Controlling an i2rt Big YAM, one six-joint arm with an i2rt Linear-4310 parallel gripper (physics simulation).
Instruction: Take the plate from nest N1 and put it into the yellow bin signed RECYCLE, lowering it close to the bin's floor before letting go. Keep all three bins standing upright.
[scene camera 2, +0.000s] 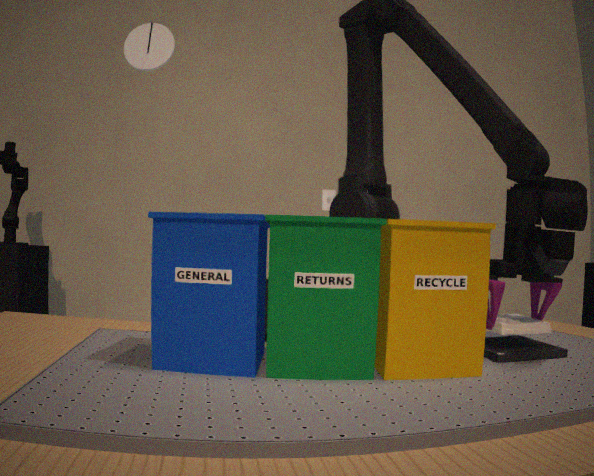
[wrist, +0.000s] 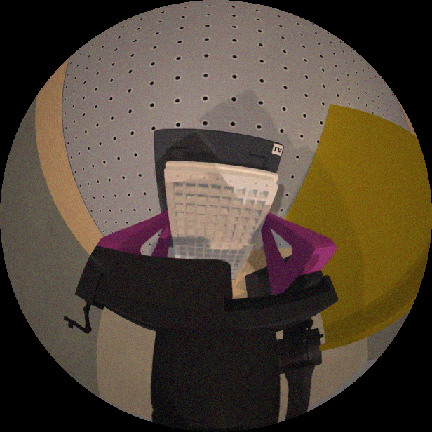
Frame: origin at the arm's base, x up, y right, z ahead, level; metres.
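Seen in the pictures: gripper, fingertip midpoint: (scene camera 2: 512, 328).
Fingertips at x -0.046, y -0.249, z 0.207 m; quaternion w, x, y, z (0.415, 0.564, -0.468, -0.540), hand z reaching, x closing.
Observation:
A point is followed by its place in that frame.
The white plate (scene camera 2: 525, 327) {x -0.039, y -0.251, z 0.254 m} (wrist: 220, 195), with a grid of wells, is level between the purple fingers. My gripper (scene camera 2: 516, 323) {x -0.046, y -0.249, z 0.207 m} (wrist: 216, 215) is shut on its two sides. The plate is a little above the dark nest (scene camera 2: 532, 350) {x -0.071, y -0.263, z 0.263 m} (wrist: 215, 142), with a gap between them in the scene view. The nest lies on the perforated board and has a small white label at one corner, upside down in the wrist view. The yellow bin (scene camera 2: 435, 330) {x -0.026, y -0.091, z 0.366 m} (wrist: 370, 200) signed RECYCLE stands upright beside the nest. Its inside is hidden.
The green RETURNS bin (scene camera 2: 325, 325) {x -0.020, y 0.034, z 0.371 m} and blue GENERAL bin (scene camera 2: 205, 320) {x -0.021, y 0.166, z 0.376 m} stand upright in a row with the yellow one. The grey perforated board (scene camera 2: 200, 410) {x -0.083, y 0.140, z 0.525 m} (wrist: 220, 65) lies under them. The yellow bin's wall is close to one finger.

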